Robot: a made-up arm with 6 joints. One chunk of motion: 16 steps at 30 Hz.
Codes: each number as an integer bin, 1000 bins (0 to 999) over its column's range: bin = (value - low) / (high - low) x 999, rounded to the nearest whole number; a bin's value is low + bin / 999 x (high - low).
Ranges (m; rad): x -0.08..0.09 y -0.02..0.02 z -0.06..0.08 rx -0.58..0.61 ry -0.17..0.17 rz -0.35..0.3
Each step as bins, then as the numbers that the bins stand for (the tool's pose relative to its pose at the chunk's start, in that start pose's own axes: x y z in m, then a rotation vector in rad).
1 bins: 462 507 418 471 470 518
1 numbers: -0.0014 0.0003 -0.0014 -0.0189 -0.0100 -0.0130
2 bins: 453 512 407 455 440 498
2 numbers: -0.0029 0.0005 -0.0030 -0.0380 -0.0203 -0.0260
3 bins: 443 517 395 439 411 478
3 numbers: -0.0046 0.0007 -0.0046 -0.0571 -0.0301 -0.0390
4 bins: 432 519 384 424 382 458
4 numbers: -0.0065 0.0008 -0.0062 -0.0749 -0.0400 -0.0520
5 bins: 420 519 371 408 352 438
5 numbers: -0.0085 0.0008 -0.0080 -0.0940 -0.0502 -0.0650
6 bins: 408 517 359 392 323 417
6 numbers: -0.0106 0.0007 -0.0097 -0.1131 -0.0601 -0.0787
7 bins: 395 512 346 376 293 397
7 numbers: -0.0128 0.0005 -0.0115 -0.1321 -0.0703 -0.0917
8 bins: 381 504 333 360 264 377
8 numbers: -0.0152 0.0002 -0.0133 -0.1512 -0.0802 -0.1047
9 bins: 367 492 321 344 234 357
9 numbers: -0.0175 -0.0003 -0.0150 -0.1702 -0.0904 -0.1177
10 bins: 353 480 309 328 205 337
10 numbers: -0.0199 -0.0008 -0.0167 -0.1893 -0.1002 -0.1307
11 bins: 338 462 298 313 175 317
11 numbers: -0.0225 -0.0015 -0.0182 -0.2072 -0.1104 -0.1437
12 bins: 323 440 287 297 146 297
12 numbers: -0.0250 -0.0024 -0.0198 -0.2262 -0.1203 -0.1568
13 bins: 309 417 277 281 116 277
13 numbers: -0.0274 -0.0033 -0.0212 -0.2453 -0.1305 -0.1698
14 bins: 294 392 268 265 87 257
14 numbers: -0.0300 -0.0043 -0.0224 -0.2643 -0.1404 -0.1828
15 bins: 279 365 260 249 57 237
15 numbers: -0.0325 -0.0054 -0.0236 -0.2834 -0.1506 -0.1958
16 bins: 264 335 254 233 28 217
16 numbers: -0.0351 -0.0066 -0.0244 -0.3025 -0.1605 -0.2088
